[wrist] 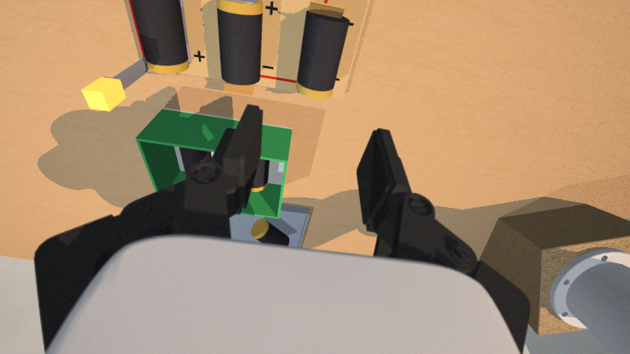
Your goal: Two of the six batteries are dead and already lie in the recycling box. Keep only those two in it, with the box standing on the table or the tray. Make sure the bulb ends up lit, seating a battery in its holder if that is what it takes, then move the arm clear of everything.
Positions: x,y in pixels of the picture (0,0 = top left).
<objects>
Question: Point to a circuit board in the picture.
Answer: At 282,35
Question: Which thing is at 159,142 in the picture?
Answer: A green recycling box.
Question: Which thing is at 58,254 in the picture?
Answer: My gripper.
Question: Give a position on a grey-blue tray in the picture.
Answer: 293,220
</objects>
